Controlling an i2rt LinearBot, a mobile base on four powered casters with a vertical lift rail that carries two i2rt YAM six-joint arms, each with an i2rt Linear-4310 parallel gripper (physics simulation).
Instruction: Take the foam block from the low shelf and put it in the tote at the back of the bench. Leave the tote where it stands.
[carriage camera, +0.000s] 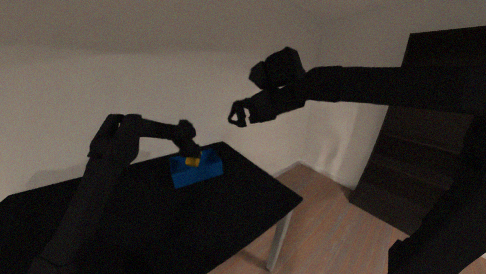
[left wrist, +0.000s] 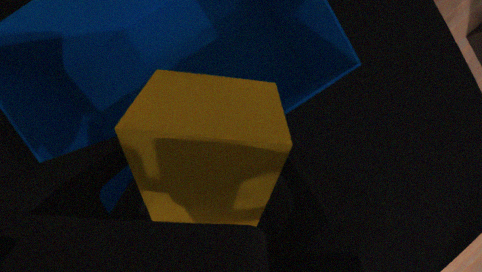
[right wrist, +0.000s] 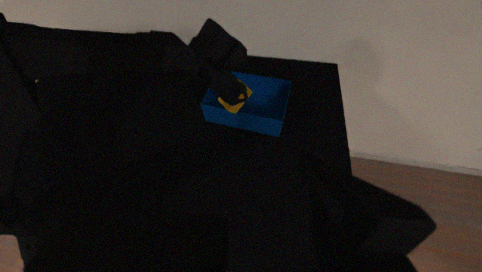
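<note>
The yellow foam block is held at the blue tote, overlapping its opening and near wall in the right wrist view. Its exact height over the tote is hard to tell. My left gripper is shut on the block; its dark fingers barely show. The tote stands upright near the back edge of the black bench. My right gripper is open and empty, raised to the right of the tote in the carriage view.
A tall dark shelf unit stands at the right of the carriage view, partly hidden by my right arm. A pale bench leg stands under the bench's right corner. A wall runs behind the bench. Wood floor shows between bench and shelf unit.
</note>
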